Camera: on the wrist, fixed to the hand. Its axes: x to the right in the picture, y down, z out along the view.
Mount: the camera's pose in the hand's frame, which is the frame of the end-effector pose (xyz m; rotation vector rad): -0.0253 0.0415 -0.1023 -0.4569 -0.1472 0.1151
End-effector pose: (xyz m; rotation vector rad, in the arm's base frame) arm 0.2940 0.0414 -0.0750 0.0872 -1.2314 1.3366
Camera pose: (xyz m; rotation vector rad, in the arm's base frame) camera 0.3315 0.1060 -0.1601 -0.2155 -1.6602 1.1299
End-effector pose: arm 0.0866 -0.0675 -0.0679 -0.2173 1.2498 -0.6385
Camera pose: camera 0.0010 -0.0009 -0.1005 -0.5569 1.2423 -0.2255
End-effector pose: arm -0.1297 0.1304 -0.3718 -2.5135 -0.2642 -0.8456
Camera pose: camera -0.1895 0.0432 -0.3313 -2.9866 0.0349 -0.7406
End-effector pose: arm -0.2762 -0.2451 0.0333 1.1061 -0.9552 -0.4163
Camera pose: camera -0.2133 -0.1519 0.0466 0.6098 -0.9852 -0.5932
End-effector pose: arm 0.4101 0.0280 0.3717 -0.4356 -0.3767 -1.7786
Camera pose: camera 0.4464 -0.0087 0.2709 -0.8962 -0.0393 -1.7198
